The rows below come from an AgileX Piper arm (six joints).
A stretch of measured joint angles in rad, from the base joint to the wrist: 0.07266, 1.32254, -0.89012, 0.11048, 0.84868, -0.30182; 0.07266, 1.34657, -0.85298, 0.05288, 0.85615, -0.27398; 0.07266, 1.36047, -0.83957, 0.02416, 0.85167, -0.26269; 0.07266, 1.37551, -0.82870, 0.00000, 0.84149, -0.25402; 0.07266, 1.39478, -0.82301, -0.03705, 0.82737, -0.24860; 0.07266, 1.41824, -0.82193, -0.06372, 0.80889, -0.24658; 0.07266, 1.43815, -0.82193, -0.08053, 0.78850, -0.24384; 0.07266, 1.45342, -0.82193, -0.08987, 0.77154, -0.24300; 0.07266, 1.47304, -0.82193, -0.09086, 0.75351, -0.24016; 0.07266, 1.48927, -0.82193, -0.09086, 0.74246, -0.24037; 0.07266, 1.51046, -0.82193, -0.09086, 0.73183, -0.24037; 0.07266, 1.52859, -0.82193, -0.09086, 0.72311, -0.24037; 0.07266, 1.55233, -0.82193, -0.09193, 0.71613, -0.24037; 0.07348, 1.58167, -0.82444, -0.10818, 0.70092, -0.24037; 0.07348, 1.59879, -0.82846, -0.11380, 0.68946, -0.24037; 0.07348, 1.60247, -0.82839, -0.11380, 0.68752, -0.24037; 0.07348, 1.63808, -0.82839, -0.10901, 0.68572, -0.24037; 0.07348, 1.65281, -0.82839, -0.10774, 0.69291, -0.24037; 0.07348, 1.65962, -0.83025, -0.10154, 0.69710, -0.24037; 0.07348, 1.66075, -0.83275, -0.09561, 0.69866, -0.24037
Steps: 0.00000, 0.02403, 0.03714, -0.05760, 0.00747, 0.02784; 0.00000, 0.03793, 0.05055, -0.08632, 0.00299, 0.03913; 0.00000, 0.05297, 0.06142, -0.11048, -0.00719, 0.04780; 0.00000, 0.07224, 0.06711, -0.14753, -0.02131, 0.05322; 0.00000, 0.09570, 0.06819, -0.17420, -0.03979, 0.05524; 0.00000, 0.11561, 0.06819, -0.19101, -0.06018, 0.05798; 0.00000, 0.13088, 0.06819, -0.20035, -0.07714, 0.05882; 0.00000, 0.15050, 0.06819, -0.20134, -0.09517, 0.06166; 0.00000, 0.16673, 0.06819, -0.20134, -0.10622, 0.06145; 0.00000, 0.18792, 0.06819, -0.20134, -0.11685, 0.06145; 0.00000, 0.20605, 0.06819, -0.20134, -0.12557, 0.06145; 0.00000, 0.22979, 0.06819, -0.20241, -0.13255, 0.06145; 0.00082, 0.25913, 0.06568, -0.21866, -0.14776, 0.06145; 0.00082, 0.27625, 0.06166, -0.22428, -0.15922, 0.06145; 0.00082, 0.27993, 0.06173, -0.22428, -0.16116, 0.06145; 0.00082, 0.31554, 0.06173, -0.21949, -0.16296, 0.06145; 0.00082, 0.33027, 0.06173, -0.21822, -0.15577, 0.06145; 0.00082, 0.33708, 0.05987, -0.21202, -0.15158, 0.06145; 0.00082, 0.33821, 0.05737, -0.20609, -0.15002, 0.06145
